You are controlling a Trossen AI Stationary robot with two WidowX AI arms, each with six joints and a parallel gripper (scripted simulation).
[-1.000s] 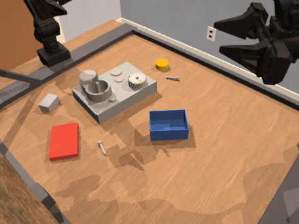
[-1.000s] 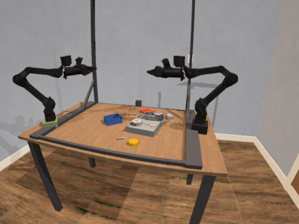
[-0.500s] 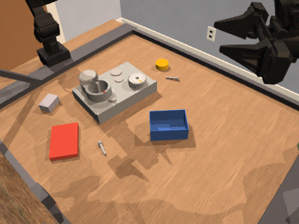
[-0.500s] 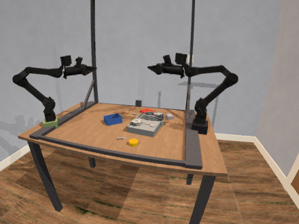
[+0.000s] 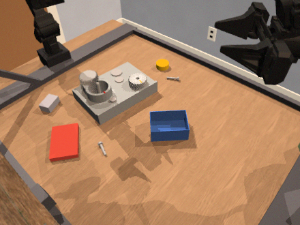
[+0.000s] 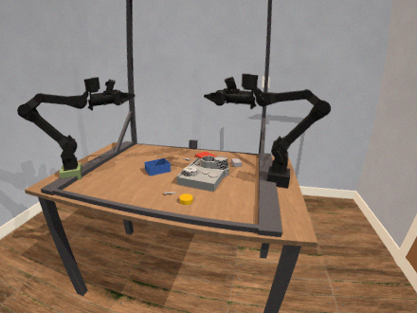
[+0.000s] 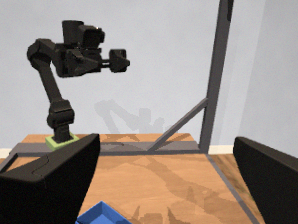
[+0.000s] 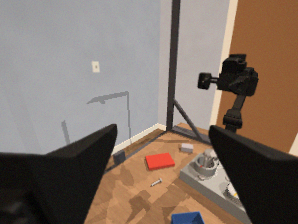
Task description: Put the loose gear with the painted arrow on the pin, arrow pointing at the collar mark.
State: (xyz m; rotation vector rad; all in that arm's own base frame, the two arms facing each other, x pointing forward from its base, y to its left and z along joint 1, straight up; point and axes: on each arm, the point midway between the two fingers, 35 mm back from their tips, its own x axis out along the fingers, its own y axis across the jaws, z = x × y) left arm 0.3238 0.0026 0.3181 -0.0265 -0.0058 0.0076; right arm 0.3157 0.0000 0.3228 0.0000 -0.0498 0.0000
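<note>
Right now the gear with painted arrow is 11 cm ahead of my left hand, 10 cm to the right of it and 32 cm below it. From my left hand the other things lie so: small grey block: 10 cm behind, 13 cm to the left, 36 cm below; then red flat block: 19 cm behind, 3 cm to the right, 37 cm below; then blue bin: 27 cm to the right, 36 cm below.
</note>
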